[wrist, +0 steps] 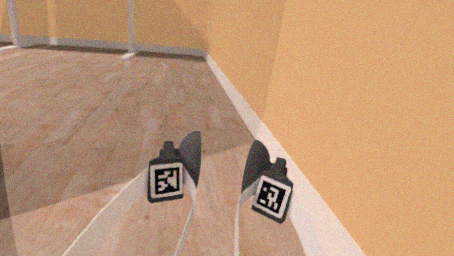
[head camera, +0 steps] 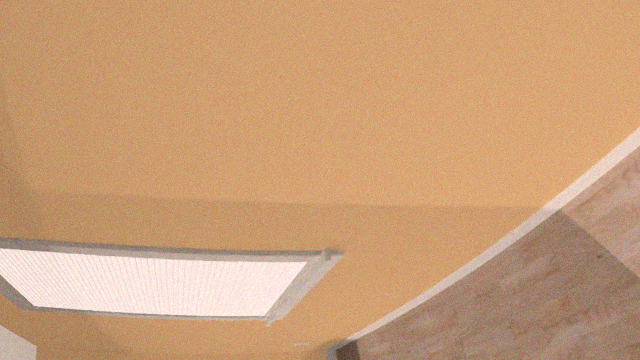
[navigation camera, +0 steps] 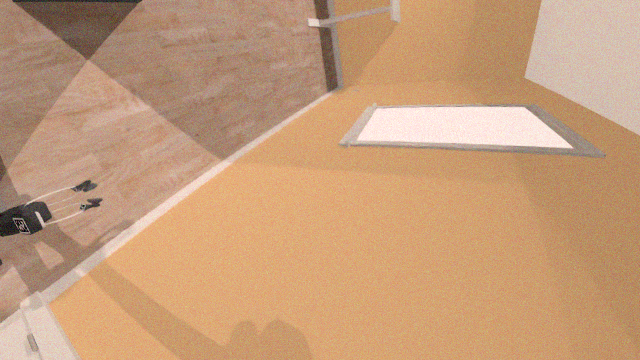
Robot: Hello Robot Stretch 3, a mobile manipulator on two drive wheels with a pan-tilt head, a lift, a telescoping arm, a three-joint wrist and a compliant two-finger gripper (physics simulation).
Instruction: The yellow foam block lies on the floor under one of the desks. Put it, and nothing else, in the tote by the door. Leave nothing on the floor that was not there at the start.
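Places are measured from the robot's base along level axes (x ahead, y left, z up), in centimetres.
Where they show: gripper, fingertip midpoint: (wrist: 224, 154) (navigation camera: 99, 191).
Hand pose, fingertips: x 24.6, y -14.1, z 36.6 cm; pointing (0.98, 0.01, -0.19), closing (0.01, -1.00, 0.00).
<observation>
After its pixels a point has its place.
My gripper (navigation camera: 90, 195) @(x 24.6, y -14.1, z 36.6 cm) (wrist: 224, 154) @(x 24.6, y -14.1, z 36.6 cm) is open, with a gap between its two dark fingertips and no object between them. In the wrist view it is above the wood floor (wrist: 100, 105) @(x 117.8, y 54.3, z 0.1 cm), close to the white baseboard on its right. The yellow foam block, the tote and the desk tops do not show in the head, navigation or wrist views. Thin pale legs (wrist: 131, 25) @(x 276.6, y 111.6, z 32.3 cm) (navigation camera: 355, 16) @(x 277.1, y 111.3, z 48.5 cm) stand at the far wall; I cannot tell what they carry.
An orange wall (head camera: 320, 110) @(x 72.6, y -35.4, z 104.6 cm) (navigation camera: 375, 240) @(x 65.6, y -37.3, z 114.1 cm) (wrist: 370, 100) @(x 54.8, y -40.3, z 36.1 cm) with a white baseboard (head camera: 480, 257) @(x 145.5, y -13.9, z 8.6 cm) (navigation camera: 170, 200) @(x 61.3, y -37.2, z 3.2 cm) (wrist: 310, 185) @(x 63.2, y -37.4, z 9.0 cm) runs close beside the gripper. A bright framed window (head camera: 150, 282) @(x 166.3, y -8.9, z 138.4 cm) (navigation camera: 460, 127) @(x 166.9, y -8.8, z 149.8 cm) is in the wall. Part of a white door (navigation camera: 45, 335) @(x -2.0, y -52.8, z 31.0 cm) shows at the navigation view's lower left.
</observation>
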